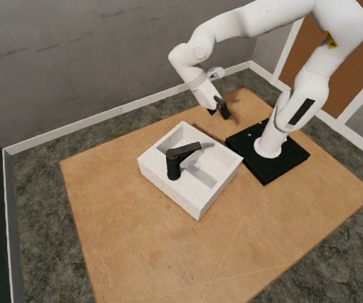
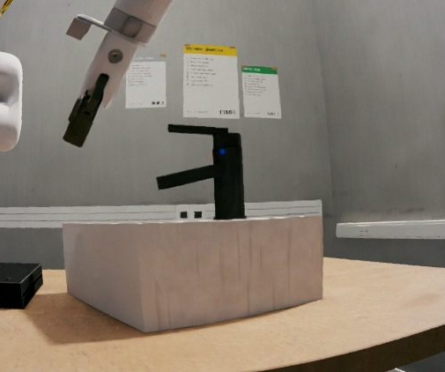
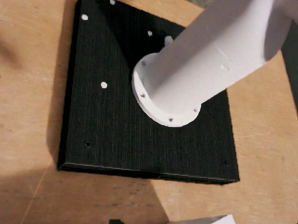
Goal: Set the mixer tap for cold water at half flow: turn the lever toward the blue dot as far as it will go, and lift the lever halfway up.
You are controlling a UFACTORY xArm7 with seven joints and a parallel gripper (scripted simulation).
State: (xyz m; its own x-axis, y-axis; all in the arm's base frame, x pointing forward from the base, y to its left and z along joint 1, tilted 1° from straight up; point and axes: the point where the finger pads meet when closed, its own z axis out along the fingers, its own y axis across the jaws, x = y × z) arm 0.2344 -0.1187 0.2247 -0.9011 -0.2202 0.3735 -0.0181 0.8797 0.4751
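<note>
Right now the lever is 200 mm ahead of my hand, 100 mm to the left of it and 10 mm above it. Round my hand: white sink block (140 mm ahead, 50 mm to the left, 230 mm below); then black mixer tap (220 mm ahead, 90 mm to the left, 40 mm below).
</note>
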